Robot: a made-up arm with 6 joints. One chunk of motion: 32 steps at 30 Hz.
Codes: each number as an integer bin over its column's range. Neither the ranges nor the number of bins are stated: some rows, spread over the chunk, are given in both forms.
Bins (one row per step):
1: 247 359 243 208 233 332
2: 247 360 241 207 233 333
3: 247 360 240 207 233 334
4: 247 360 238 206 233 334
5: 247 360 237 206 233 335
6: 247 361 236 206 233 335
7: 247 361 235 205 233 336
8: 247 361 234 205 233 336
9: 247 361 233 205 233 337
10: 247 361 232 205 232 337
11: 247 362 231 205 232 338
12: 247 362 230 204 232 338
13: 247 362 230 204 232 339
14: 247 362 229 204 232 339
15: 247 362 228 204 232 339
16: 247 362 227 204 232 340
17: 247 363 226 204 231 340
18: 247 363 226 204 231 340
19: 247 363 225 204 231 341
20: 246 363 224 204 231 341
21: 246 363 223 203 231 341
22: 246 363 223 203 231 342
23: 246 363 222 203 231 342
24: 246 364 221 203 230 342
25: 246 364 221 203 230 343
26: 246 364 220 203 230 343
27: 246 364 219 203 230 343
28: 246 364 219 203 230 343
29: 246 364 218 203 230 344
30: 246 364 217 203 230 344
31: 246 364 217 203 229 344
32: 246 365 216 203 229 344
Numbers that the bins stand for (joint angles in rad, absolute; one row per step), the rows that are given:
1: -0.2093 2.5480 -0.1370 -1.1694 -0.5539 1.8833
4: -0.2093 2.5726 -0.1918 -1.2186 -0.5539 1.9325
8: -0.2093 2.5972 -0.2356 -1.2432 -0.5539 1.9818
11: -0.2093 2.6219 -0.2685 -1.2432 -0.5785 2.0310
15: -0.2093 2.6219 -0.3014 -1.2678 -0.5785 2.0556
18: -0.2093 2.6465 -0.3233 -1.2678 -0.6032 2.0803
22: -0.2339 2.6465 -0.3562 -1.2925 -0.6032 2.1295
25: -0.2339 2.6711 -0.3781 -1.2925 -0.6278 2.1541
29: -0.2339 2.6711 -0.4110 -1.2925 -0.6278 2.1787
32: -0.2339 2.6957 -0.4329 -1.2925 -0.6524 2.1787
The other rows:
2: -0.2093 2.5726 -0.1589 -1.1940 -0.5539 1.9079
3: -0.2093 2.5726 -0.1699 -1.1940 -0.5539 1.9325
5: -0.2093 2.5726 -0.2027 -1.2186 -0.5539 1.9572
6: -0.2093 2.5972 -0.2137 -1.2186 -0.5539 1.9572
7: -0.2093 2.5972 -0.2247 -1.2432 -0.5539 1.9818
9: -0.2093 2.5972 -0.2466 -1.2432 -0.5539 2.0064
10: -0.2093 2.5972 -0.2575 -1.2432 -0.5785 2.0064
12: -0.2093 2.6219 -0.2795 -1.2678 -0.5785 2.0310
13: -0.2093 2.6219 -0.2795 -1.2678 -0.5785 2.0556
14: -0.2093 2.6219 -0.2904 -1.2678 -0.5785 2.0556
16: -0.2093 2.6219 -0.3123 -1.2678 -0.5785 2.0803
17: -0.2093 2.6465 -0.3233 -1.2678 -0.6032 2.0803
19: -0.2093 2.6465 -0.3342 -1.2678 -0.6032 2.1049
20: -0.2339 2.6465 -0.3452 -1.2678 -0.6032 2.1049
21: -0.2339 2.6465 -0.3562 -1.2925 -0.6032 2.1049
23: -0.2339 2.6465 -0.3671 -1.2925 -0.6032 2.1295
24: -0.2339 2.6711 -0.3781 -1.2925 -0.6278 2.1295
26: -0.2339 2.6711 -0.3890 -1.2925 -0.6278 2.1541
27: -0.2339 2.6711 -0.4000 -1.2925 -0.6278 2.1541
28: -0.2339 2.6711 -0.4000 -1.2925 -0.6278 2.1541
30: -0.2339 2.6711 -0.4219 -1.2925 -0.6278 2.1787
31: -0.2339 2.6711 -0.4219 -1.2925 -0.6524 2.1787

